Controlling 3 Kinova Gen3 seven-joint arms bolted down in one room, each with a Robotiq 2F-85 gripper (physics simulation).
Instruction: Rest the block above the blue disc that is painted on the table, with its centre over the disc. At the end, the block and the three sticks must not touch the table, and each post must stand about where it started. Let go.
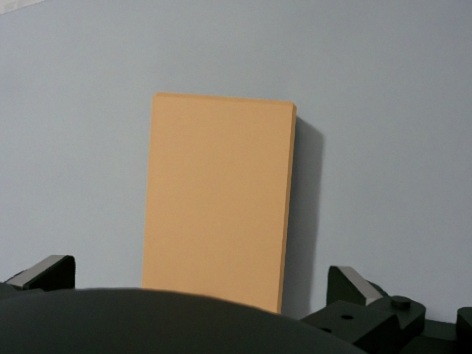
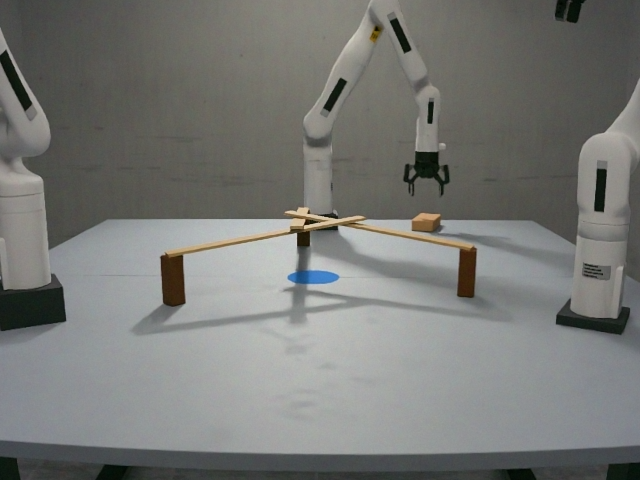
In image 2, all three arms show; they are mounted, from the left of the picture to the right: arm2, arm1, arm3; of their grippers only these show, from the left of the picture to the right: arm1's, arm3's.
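Observation:
The orange-tan block (image 1: 217,200) (image 2: 425,222) lies flat at the back right of the table. Arm1's gripper (image 1: 201,276) (image 2: 427,192) is open above it, fingers pointing down, apart from the block. Three sticks, the left one (image 2: 232,241), the right one (image 2: 413,236) and the short-looking back one (image 2: 299,219), cross each other above the table. Their outer ends rest on the left post (image 2: 173,280), the right post (image 2: 466,272) and the back post (image 2: 303,238), all upright. The blue disc (image 2: 313,276) shows below the crossing. Arm3's gripper (image 2: 567,10) is high at the top right, partly cut off; its opening is unclear. Arm2's gripper does not show.
Arm2's base (image 2: 32,304) stands at the left edge of the table (image 2: 320,403), arm1's base column (image 2: 317,178) at the back behind the back post, and arm3's base (image 2: 593,317) at the right. The raised stick crossing lies left of arm1's gripper. Stick shadows fall on the table.

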